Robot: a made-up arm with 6 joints.
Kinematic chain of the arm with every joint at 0, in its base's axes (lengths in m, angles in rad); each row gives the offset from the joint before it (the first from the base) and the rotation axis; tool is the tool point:
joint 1: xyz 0 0 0.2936 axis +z
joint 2: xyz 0 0 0 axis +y
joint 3: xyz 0 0 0.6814 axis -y
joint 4: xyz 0 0 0 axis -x
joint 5: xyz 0.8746 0 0 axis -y
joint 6: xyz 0 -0.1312 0 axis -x
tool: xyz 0 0 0
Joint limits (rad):
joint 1: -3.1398..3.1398
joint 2: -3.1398..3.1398
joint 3: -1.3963..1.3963
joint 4: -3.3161..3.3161
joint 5: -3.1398..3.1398
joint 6: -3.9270..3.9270
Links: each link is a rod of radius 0.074 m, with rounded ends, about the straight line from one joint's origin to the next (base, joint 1, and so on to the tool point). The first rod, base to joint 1, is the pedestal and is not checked.
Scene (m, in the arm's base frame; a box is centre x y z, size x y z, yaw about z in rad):
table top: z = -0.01
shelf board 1: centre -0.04 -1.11 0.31 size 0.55 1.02 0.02 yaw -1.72
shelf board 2: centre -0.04 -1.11 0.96 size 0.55 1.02 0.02 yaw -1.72
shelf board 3: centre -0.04 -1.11 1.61 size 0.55 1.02 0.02 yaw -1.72
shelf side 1: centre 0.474 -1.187 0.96 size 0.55 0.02 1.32 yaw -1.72
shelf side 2: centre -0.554 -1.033 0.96 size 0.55 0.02 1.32 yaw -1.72
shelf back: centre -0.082 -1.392 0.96 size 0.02 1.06 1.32 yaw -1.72
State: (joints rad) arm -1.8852 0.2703 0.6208 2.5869 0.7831 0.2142
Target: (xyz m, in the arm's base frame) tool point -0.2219 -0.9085 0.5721
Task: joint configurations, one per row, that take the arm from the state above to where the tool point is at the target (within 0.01 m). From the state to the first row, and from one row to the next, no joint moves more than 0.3 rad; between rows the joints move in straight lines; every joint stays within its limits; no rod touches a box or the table.
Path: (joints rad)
1: -1.9419 -0.0172 0.3415 2.6167 0.7831 0.2142
2: -1.9986 -0.3047 0.0621 2.6466 0.7831 0.2142
3: -2.0134 -0.2813 -0.2069 2.6830 0.7831 0.2142
4: -2.0283 -0.2580 -0.4760 2.7194 0.7831 0.2142
5: -2.0431 -0.2346 -0.7450 2.7558 0.7831 0.2142
6: -1.9906 -0.0125 -0.5285 2.7321 0.7831 0.2142
7: -1.9380 0.2097 -0.3119 2.7083 0.7831 0.2142

